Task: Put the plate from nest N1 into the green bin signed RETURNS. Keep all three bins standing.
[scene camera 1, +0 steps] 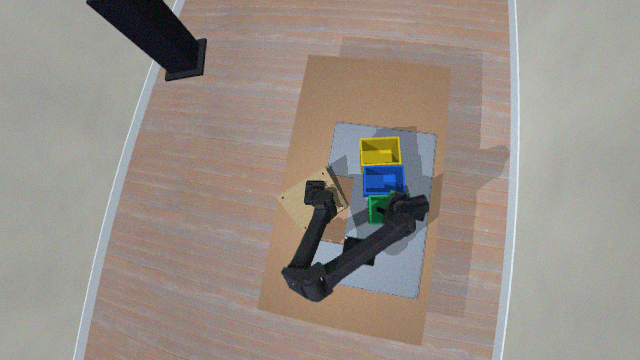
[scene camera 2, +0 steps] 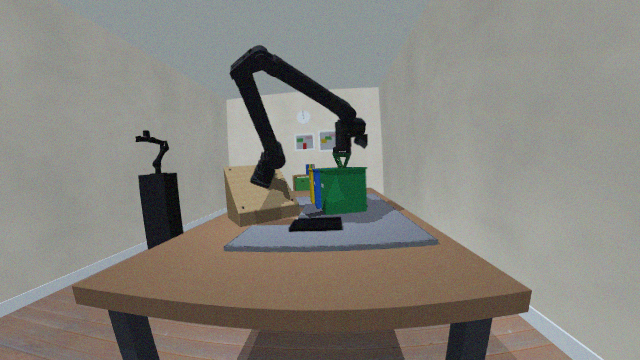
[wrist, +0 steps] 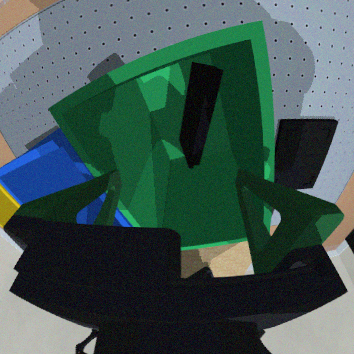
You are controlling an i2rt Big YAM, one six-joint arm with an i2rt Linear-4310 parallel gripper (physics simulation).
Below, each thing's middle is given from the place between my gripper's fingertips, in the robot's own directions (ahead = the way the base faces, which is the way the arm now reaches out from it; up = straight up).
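The black plate [wrist: 203,83] is 10 mm ahead of my hand, 20 mm to the right of it and 120 mm below it. I find the yellow bin [scene camera 1: 373,151] 260 mm to the left of my hand, 30 mm behind it and 80 mm below it; going by their middles, the yellow bin is the farthest from my hand of the things named here. The blue bin [scene camera 1: 377,180] is 130 mm to the left of my hand, 20 mm behind it and 80 mm below it. As for the green bin [scene camera 2: 343,190], my hand is 10 mm past it and 80 mm above it. Going by their middles, the green bin is the nearest to my hand of the things named here.
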